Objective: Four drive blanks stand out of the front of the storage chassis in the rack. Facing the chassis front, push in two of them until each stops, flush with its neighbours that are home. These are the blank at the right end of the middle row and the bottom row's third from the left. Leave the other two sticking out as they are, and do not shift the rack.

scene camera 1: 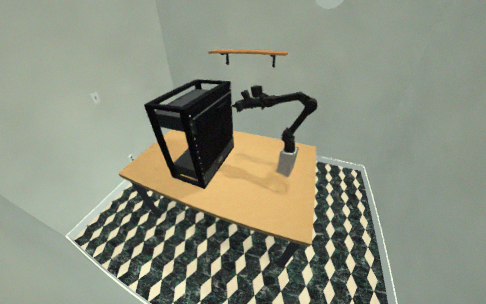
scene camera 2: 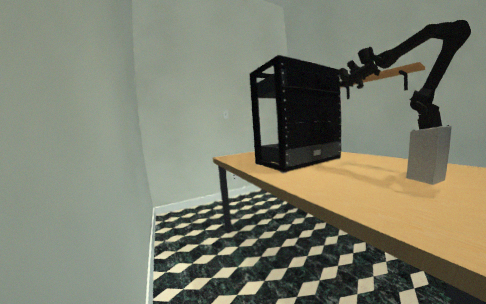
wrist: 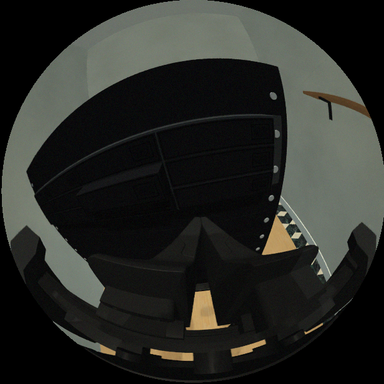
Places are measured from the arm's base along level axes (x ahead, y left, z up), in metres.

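Pixels of known places: gripper, fingertip midpoint: [scene camera 1: 232, 105] [scene camera 2: 338, 85]; arm's base at its link origin: [scene camera 1: 290, 150] [scene camera 2: 431, 128].
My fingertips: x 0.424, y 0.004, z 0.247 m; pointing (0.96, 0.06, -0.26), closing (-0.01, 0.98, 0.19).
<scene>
Ahead of a thing's pixels: the offset from my fingertips to its top centre. "pt": to the spot under its first point. Level surfaces: height alone.
The black rack {0.193 m ahead, 0.144 m left, 0.131 m up} [scene camera 1: 191, 150] [scene camera 2: 256, 122] [wrist: 281, 155] stands upright on the table. The storage chassis {pt 0.051 m ahead, 0.155 m left, 0.058 m down} [scene camera 1: 214, 122] [scene camera 2: 311, 107] [wrist: 225, 135] fills much of its front; its blanks are very dark. In the wrist view, one blank [wrist: 122, 178] left of the vertical divider shows a lighter top face and sticks out. The middle-row blank at the right end [wrist: 225, 162] shows right of that divider; how far it stands out I cannot tell. The bottom row is dark and partly hidden by the fingers. My gripper [scene camera 1: 235, 106] [scene camera 2: 342, 78] [wrist: 199, 222] is shut and empty, in front of the chassis near its right side, fingertips towards it.
The rack and the arm's grey pedestal [scene camera 1: 287, 162] [scene camera 2: 428, 155] stand on the wooden table {0.456 m down} [scene camera 1: 255, 205] [scene camera 2: 390, 200]. A grey panel with a light label {pt 0.052 m ahead, 0.134 m left, 0.379 m down} [scene camera 2: 317, 152] is low in the rack. A wooden wall shelf [scene camera 1: 247, 52] [scene camera 2: 395, 73] [wrist: 345, 101] hangs behind.
</scene>
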